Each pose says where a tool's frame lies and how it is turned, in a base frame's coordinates. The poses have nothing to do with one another.
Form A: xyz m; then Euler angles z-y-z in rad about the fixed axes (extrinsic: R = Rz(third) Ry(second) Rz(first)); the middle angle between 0 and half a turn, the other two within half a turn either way.
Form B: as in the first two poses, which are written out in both.
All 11 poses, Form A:
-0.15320 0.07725 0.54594 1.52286 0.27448 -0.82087
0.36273 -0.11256 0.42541 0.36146 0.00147 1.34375
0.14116 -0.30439 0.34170 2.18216 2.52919 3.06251
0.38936 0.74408 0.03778 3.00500 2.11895 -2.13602
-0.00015 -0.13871 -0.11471 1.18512 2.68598 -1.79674
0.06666 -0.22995 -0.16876 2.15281 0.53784 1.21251
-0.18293 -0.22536 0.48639 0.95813 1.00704 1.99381
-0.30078 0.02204 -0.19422 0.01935 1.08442 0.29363
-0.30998 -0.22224 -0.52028 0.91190 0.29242 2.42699
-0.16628 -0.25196 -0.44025 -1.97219 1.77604 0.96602
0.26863 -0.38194 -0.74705 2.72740 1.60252 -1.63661
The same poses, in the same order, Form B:
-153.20 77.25 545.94 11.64 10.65 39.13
362.73 -112.56 425.41 -0.08 0.02 97.70
141.16 -304.39 341.70 -176.82 -34.96 130.56
389.36 744.08 37.78 125.87 -27.20 100.46
-0.15 -138.71 -114.71 154.47 -5.66 -10.43
66.66 -229.95 -168.76 -29.19 10.35 -164.48
-182.93 -225.36 486.39 -55.27 -20.30 158.42
-300.78 22.04 -194.22 -28.70 57.80 34.01
-309.98 -222.24 -520.28 -11.16 -12.58 -169.93
-166.28 -251.96 -440.25 -104.20 33.82 -14.98
268.63 -381.94 -747.05 91.82 -3.77 66.39

